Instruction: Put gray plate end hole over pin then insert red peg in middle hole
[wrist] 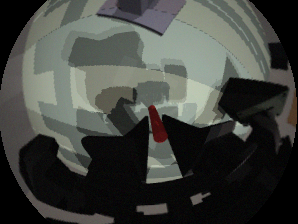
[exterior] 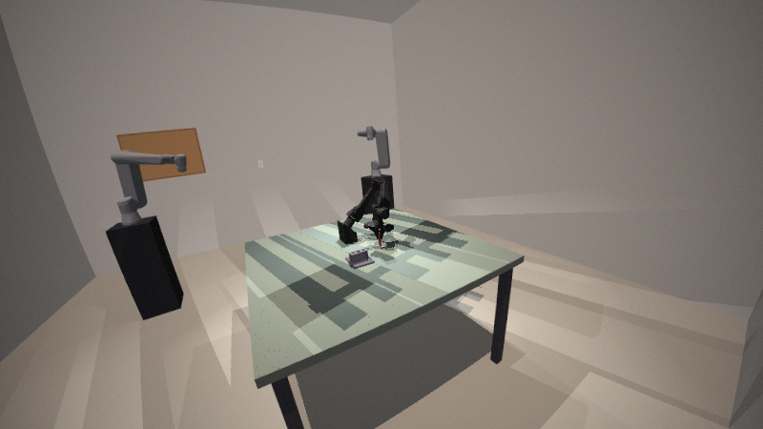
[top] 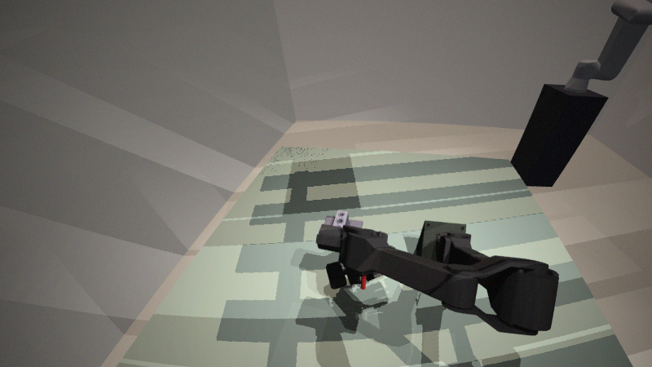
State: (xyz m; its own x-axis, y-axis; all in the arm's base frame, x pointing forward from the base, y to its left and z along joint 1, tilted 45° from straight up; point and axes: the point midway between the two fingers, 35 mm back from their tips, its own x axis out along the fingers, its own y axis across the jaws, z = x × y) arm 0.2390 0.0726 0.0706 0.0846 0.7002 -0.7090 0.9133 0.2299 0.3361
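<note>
The gray plate is 9 cm ahead of my gripper tip and 20 cm to the right of it. Also, from my gripper tip: red peg right at my gripper tip; then base 9 cm ahead, 18 cm to the right, 3 cm below.
</note>
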